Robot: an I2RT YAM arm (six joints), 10 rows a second.
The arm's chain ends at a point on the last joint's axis. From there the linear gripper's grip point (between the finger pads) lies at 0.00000 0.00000 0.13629 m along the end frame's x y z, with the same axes.
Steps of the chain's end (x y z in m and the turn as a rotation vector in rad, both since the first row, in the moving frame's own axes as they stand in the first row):
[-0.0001 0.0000 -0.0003 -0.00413 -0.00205 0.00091]
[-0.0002 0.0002 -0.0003 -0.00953 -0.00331 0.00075]
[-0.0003 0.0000 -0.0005 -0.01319 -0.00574 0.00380]
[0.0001 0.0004 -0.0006 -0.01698 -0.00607 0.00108]
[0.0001 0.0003 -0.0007 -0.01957 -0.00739 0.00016]
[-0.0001 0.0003 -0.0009 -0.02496 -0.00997 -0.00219]
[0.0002 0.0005 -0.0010 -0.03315 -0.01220 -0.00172]
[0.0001 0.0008 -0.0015 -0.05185 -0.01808 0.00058]
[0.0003 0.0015 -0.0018 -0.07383 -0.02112 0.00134]
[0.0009 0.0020 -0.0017 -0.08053 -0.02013 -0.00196]
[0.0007 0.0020 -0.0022 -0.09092 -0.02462 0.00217]
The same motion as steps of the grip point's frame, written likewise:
[-0.0004 0.0006 -0.0003 -0.00413 -0.00205 0.00091]
[-0.0007 0.0015 -0.0003 -0.00953 -0.00331 0.00075]
[-0.0011 0.0018 -0.0005 -0.01319 -0.00574 0.00380]
[-0.0007 0.0027 -0.0006 -0.01698 -0.00607 0.00108]
[-0.0009 0.0030 -0.0007 -0.01957 -0.00739 0.00016]
[-0.0015 0.0037 -0.0009 -0.02496 -0.00997 -0.00219]
[-0.0015 0.0050 -0.0011 -0.03315 -0.01220 -0.00172]
[-0.0024 0.0079 -0.0017 -0.05185 -0.01808 0.00058]
[-0.0026 0.0116 -0.0022 -0.07383 -0.02112 0.00134]
[-0.0018 0.0130 -0.0022 -0.08053 -0.02013 -0.00196]
[-0.0027 0.0144 -0.0028 -0.09092 -0.02462 0.00217]

